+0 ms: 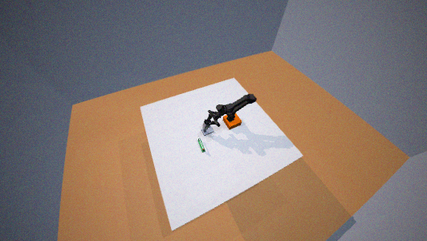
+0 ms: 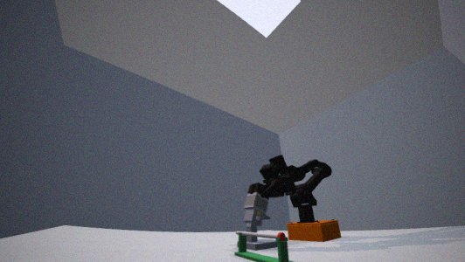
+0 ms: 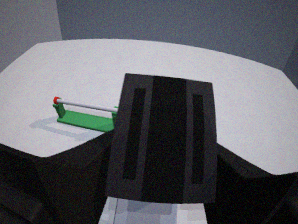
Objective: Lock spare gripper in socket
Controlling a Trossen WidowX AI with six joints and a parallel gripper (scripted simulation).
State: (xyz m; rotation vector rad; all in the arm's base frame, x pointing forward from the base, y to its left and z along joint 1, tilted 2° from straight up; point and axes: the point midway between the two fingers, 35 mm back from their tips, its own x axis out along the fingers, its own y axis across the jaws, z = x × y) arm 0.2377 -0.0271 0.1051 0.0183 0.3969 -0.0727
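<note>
The spare gripper lies 20 mm below my gripper tip. Round my gripper tip: grey mount (90 mm below); green cradle (130 mm ahead, 120 mm to the left, 120 mm below).
</note>
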